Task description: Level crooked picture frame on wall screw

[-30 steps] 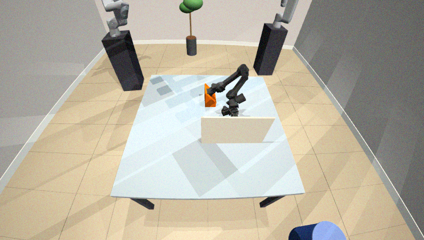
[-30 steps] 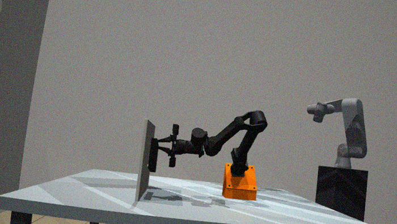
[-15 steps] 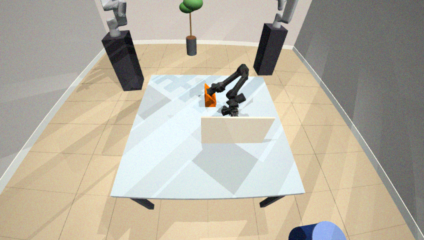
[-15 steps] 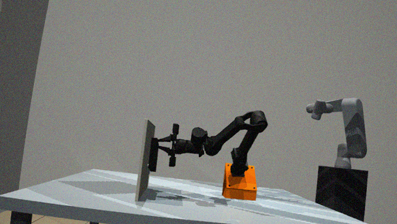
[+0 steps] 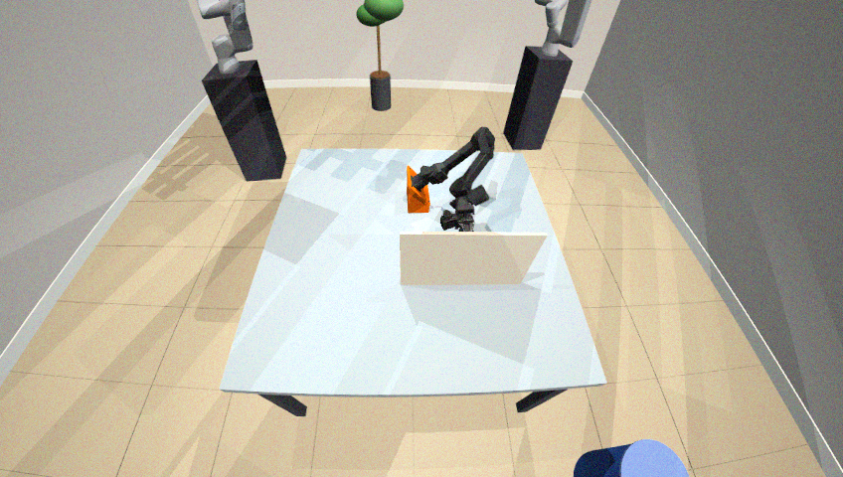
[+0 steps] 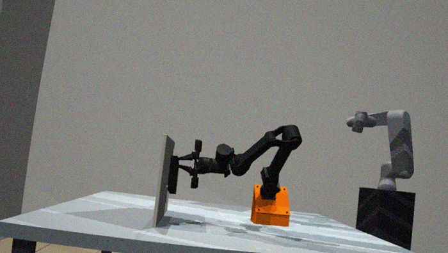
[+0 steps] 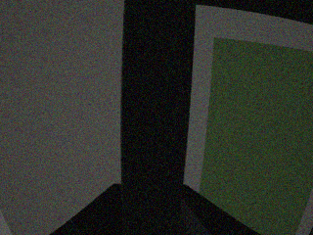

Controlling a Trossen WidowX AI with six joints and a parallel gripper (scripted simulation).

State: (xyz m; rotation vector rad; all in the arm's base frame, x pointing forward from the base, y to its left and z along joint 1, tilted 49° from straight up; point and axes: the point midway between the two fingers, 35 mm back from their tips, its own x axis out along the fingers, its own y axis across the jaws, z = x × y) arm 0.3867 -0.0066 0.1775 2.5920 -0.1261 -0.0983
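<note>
Now: the picture frame 50 mm below my gripper tip and 10 mm ahead of it. Also, from my gripper tip: wall panel: 70 mm below, 20 mm ahead.
</note>
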